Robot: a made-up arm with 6 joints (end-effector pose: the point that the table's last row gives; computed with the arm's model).
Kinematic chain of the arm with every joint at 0, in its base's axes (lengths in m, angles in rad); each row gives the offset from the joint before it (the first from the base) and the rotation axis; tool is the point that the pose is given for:
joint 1: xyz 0 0 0.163 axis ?
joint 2: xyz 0 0 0 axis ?
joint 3: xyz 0 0 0.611 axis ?
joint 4: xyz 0 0 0 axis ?
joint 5: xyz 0.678 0 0 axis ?
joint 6: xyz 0 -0.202 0 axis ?
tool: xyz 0 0 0
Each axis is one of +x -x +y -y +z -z.
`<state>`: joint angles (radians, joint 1 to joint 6).
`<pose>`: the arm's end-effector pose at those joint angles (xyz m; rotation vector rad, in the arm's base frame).
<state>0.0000 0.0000 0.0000 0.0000 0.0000 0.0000</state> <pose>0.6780 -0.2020 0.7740 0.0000 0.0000 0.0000</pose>
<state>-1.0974 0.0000 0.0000 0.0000 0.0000 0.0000</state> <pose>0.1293 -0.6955 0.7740 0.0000 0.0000 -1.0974</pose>
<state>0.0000 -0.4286 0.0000 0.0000 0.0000 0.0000</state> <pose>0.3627 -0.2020 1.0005 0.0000 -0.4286 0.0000</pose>
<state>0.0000 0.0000 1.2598 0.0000 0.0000 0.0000</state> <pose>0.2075 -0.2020 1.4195 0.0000 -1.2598 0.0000</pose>
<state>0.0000 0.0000 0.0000 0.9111 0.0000 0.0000</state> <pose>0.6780 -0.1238 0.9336 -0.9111 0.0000 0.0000</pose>
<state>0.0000 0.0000 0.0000 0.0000 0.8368 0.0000</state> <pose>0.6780 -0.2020 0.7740 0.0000 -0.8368 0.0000</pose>
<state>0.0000 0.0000 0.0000 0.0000 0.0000 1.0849</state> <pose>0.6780 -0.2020 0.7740 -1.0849 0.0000 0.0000</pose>
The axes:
joint 1: +z
joint 2: +y
joint 3: -y
joint 4: -x
joint 5: -y
joint 6: -x

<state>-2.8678 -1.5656 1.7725 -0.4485 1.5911 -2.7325</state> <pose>1.1957 0.5249 0.1197 -0.1285 1.6650 0.8806</pose>
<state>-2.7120 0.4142 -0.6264 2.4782 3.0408 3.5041</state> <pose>-0.5665 -0.4346 0.2003 2.1334 -0.2048 1.2307</pose>
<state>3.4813 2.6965 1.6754 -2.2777 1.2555 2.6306</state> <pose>-0.4148 -0.2857 -1.0468 -2.0501 -1.2330 1.4468</pose>
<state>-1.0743 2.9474 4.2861 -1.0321 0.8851 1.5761</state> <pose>0.1197 -0.4385 0.1834 -0.7093 -1.5358 -1.9304</pose>
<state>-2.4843 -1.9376 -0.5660 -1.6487 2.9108 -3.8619</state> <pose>0.1986 0.1334 0.5686 -1.0200 0.9699 1.3569</pose>
